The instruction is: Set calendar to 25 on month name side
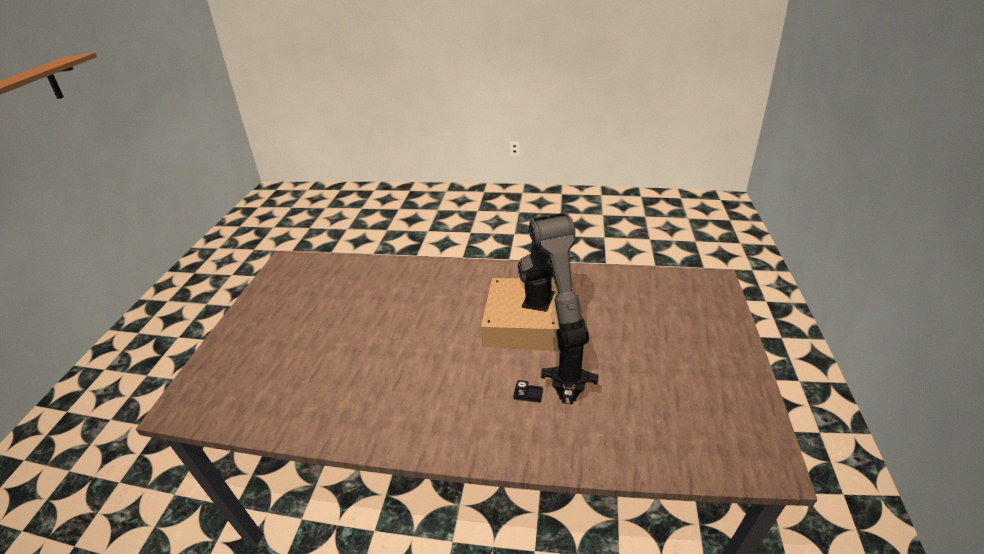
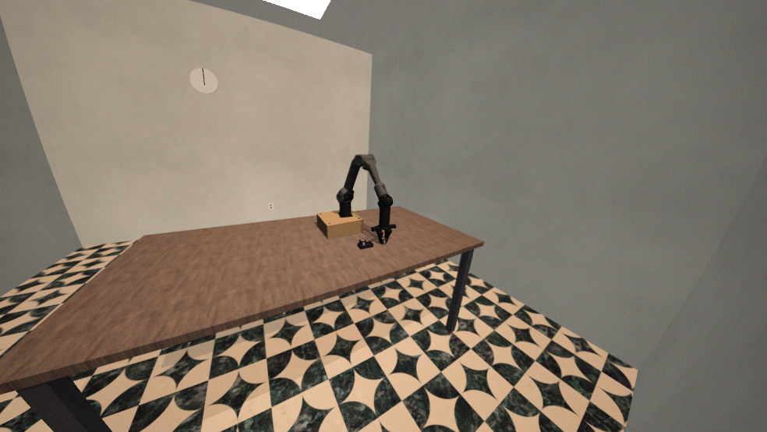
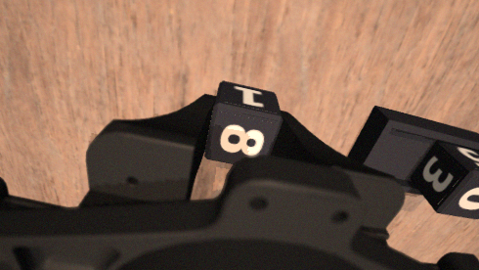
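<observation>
Right now the dark cube is 12 cm to the right of my hand, 2 cm ahead of it and 1 cm above it. Round my hand: tray: 11 cm to the right, 1 cm below, 1 cm ahead.
</observation>
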